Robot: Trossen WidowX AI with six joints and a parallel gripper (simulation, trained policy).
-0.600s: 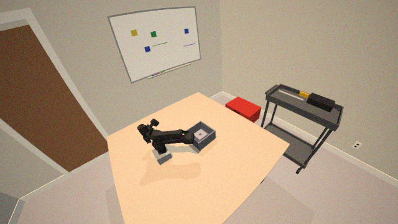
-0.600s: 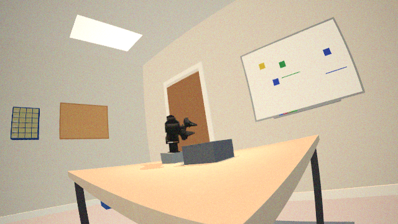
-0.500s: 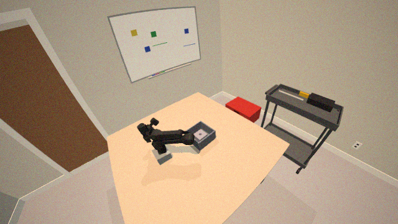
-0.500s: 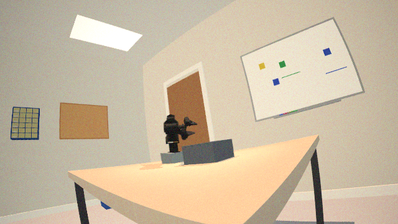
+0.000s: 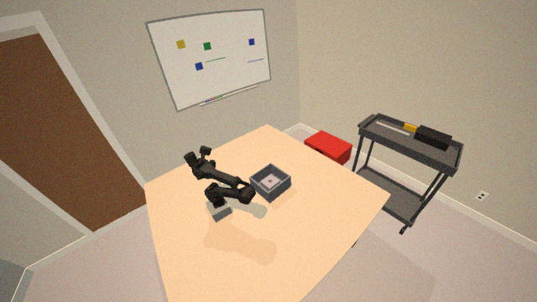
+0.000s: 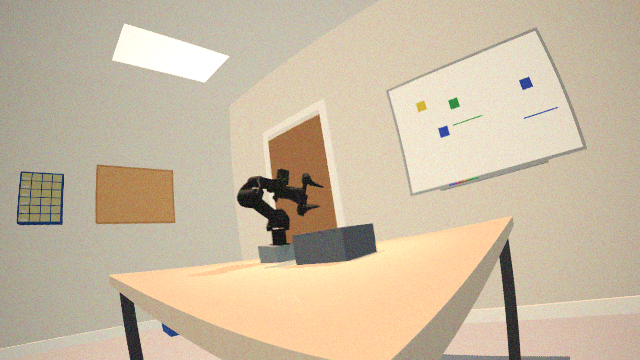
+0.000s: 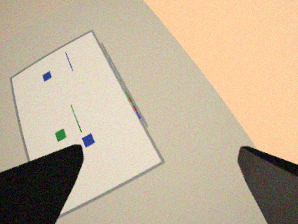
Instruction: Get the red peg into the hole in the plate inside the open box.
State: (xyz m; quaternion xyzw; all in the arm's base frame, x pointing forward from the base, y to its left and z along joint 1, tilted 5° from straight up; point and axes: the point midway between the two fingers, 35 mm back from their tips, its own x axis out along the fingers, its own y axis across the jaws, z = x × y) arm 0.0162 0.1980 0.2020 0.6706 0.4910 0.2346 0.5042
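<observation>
The red peg is 220 mm below my gripper tip, 100 mm ahead of it and 80 mm to the right of it. From my gripper tip the other things lie so: grey box 300 mm ahead, 240 mm below, 230 mm to the right.
</observation>
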